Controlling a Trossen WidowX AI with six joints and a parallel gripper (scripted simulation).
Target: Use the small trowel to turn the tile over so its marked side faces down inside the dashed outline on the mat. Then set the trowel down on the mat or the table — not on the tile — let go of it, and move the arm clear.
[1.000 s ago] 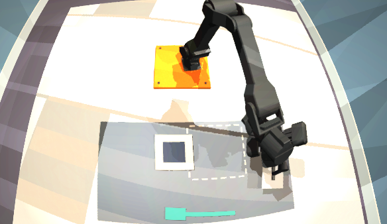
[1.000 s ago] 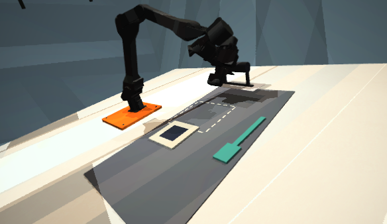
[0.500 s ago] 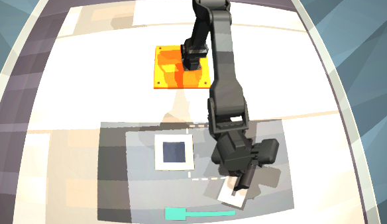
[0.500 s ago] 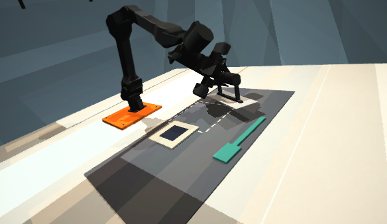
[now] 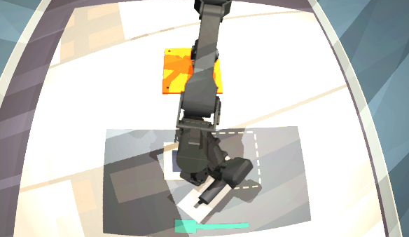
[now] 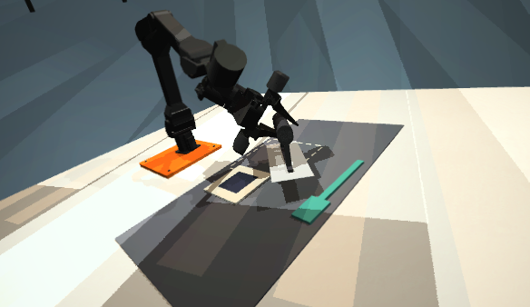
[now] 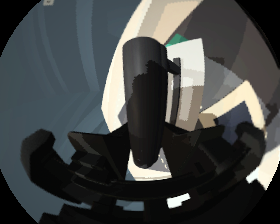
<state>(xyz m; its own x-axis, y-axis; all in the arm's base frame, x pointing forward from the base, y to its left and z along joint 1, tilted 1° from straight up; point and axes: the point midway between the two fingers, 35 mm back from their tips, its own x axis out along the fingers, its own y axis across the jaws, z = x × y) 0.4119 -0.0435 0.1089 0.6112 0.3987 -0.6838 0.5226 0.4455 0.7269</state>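
Now: the small trowel 20 mm behind my gripper tip, 10 mm to the right of it and 10 mm below it. The rest, counted from my gripper tip: teal flat tool (90 mm ahead, 80 mm to the right, 90 mm below); then grey mat (40 mm behind, 30 mm to the right, 110 mm below); then tile (120 mm behind, 90 mm to the right, 90 mm below).
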